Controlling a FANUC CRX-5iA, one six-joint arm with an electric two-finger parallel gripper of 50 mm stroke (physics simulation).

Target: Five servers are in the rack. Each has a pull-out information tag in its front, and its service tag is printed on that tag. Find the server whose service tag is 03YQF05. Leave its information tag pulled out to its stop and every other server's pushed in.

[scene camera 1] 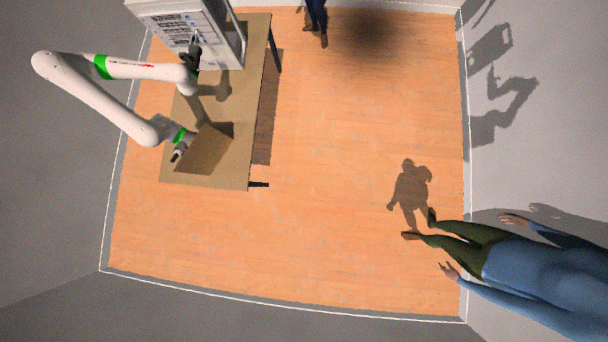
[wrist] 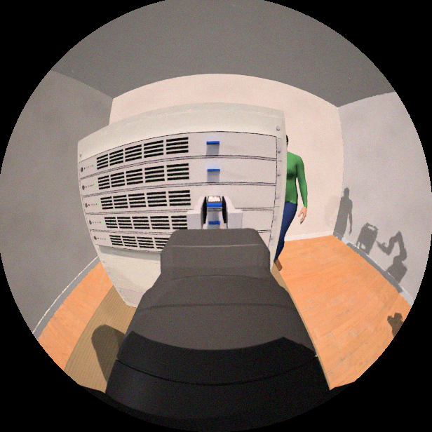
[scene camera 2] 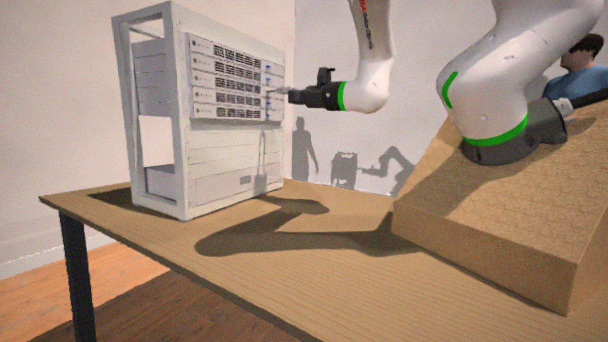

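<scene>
A white rack appears in the pictures, and so does the gripper.
</scene>
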